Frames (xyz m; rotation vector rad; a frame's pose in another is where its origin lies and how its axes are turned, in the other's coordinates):
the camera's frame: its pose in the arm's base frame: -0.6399 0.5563 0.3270 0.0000 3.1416 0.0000
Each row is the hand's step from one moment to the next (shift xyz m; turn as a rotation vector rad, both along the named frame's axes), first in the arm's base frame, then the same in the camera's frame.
Working: the arm's base frame: its pose in the camera's frame: -0.6399 -0.5563 0.3270 0.0000 3.1416 0.0000

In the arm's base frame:
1: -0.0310 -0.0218 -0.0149 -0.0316 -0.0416 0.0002
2: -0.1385 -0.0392 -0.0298 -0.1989 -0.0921 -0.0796
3: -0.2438 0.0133 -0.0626 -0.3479 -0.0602 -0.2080
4: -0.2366 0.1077 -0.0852 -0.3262 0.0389 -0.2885
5: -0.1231 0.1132 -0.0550 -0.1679 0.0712 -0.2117
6: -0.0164 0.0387 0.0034 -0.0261 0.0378 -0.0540
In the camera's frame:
1: 0.0310 -0.0218 0.0149 0.0316 -0.0416 -0.0002
2: 0.1385 -0.0392 0.0298 0.1989 -0.0921 0.0796
3: 0.2438 0.0133 0.0626 0.3479 -0.0602 0.2080
4: 0.2366 0.1077 0.0852 0.3262 0.0389 0.2885
5: 0.1231 0.1132 0.0550 0.1679 0.0712 0.2117
6: 0.0164 0.0387 -0.0034 0.0261 0.0378 0.0540

